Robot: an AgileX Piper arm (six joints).
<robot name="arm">
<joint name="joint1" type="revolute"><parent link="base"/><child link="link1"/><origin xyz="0.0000 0.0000 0.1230" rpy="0.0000 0.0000 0.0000"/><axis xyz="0 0 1"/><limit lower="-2.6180" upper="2.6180"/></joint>
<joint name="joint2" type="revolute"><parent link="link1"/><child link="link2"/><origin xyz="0.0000 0.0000 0.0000" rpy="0.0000 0.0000 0.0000"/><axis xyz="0 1 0"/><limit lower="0.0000" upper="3.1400"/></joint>
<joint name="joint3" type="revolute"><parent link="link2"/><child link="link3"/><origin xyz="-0.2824 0.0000 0.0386" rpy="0.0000 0.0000 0.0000"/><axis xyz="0 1 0"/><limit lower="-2.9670" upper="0.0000"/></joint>
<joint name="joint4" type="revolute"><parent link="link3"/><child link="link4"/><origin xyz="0.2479 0.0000 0.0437" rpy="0.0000 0.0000 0.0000"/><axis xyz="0.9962 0 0.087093"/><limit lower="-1.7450" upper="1.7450"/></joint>
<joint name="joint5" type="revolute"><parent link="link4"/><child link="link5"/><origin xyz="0.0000 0.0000 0.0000" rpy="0.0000 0.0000 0.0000"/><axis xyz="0 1 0"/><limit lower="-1.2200" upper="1.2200"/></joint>
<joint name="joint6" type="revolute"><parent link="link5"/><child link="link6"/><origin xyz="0.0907 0.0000 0.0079" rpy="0.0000 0.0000 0.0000"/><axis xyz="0.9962 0 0.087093"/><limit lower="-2.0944" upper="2.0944"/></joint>
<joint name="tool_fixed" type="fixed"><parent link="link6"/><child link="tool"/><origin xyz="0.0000 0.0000 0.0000" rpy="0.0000 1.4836 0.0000"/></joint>
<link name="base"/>
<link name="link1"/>
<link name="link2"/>
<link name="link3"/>
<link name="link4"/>
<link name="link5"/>
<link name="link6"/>
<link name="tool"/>
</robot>
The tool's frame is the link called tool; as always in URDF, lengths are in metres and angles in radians.
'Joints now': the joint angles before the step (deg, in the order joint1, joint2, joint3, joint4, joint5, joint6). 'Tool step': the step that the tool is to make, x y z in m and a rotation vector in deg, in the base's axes. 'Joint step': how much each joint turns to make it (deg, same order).
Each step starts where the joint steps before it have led.
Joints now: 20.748 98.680 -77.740 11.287 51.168 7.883
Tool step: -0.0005 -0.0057 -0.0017 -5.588 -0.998 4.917
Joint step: 0.003 0.001 -0.009 -4.378 1.546 -3.791
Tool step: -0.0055 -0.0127 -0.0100 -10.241 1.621 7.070
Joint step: 0.002 -0.005 1.583 -7.831 3.782 -4.882
